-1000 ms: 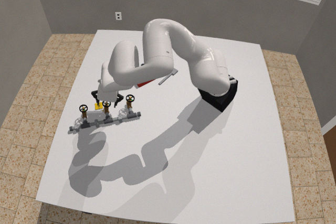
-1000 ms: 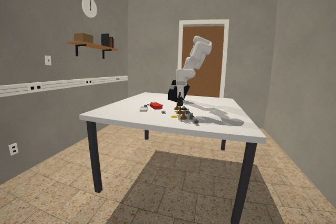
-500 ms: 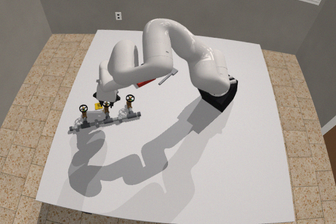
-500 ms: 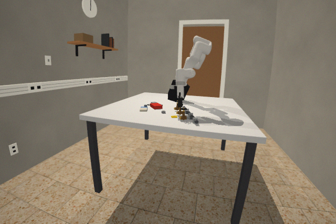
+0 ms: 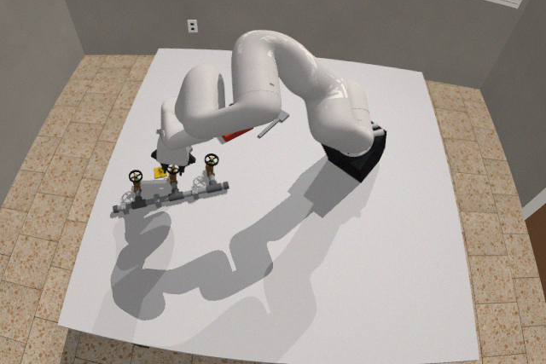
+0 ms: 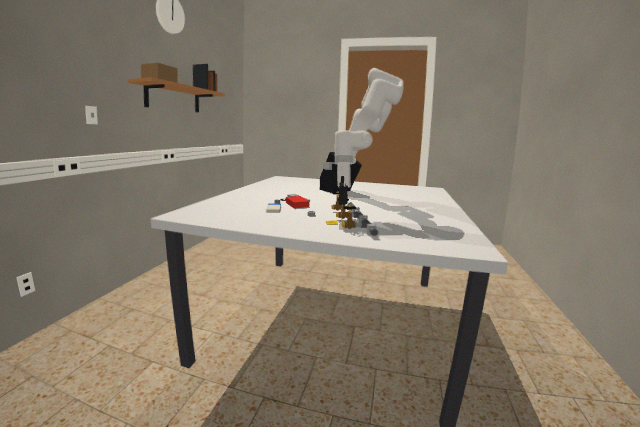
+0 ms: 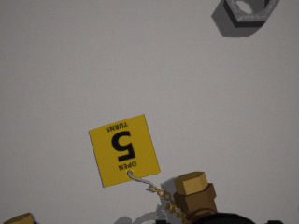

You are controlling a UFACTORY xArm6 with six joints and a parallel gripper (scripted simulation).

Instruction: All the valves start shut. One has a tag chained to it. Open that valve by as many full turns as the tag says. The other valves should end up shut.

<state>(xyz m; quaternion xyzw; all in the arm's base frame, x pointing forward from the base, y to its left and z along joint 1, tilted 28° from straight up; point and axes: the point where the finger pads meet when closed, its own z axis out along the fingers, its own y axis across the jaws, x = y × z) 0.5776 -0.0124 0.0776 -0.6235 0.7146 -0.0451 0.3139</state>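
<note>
My gripper is now 8 cm above the yellow tag, 6 cm short of it and 3 cm to the left of it. The rest, counted from my hand: red box 23 cm to the right, 20 cm behind, 7 cm below; grey nut 14 cm to the right, 8 cm below, 3 cm behind; blue block 32 cm to the right, 8 cm below, 8 cm behind.
</note>
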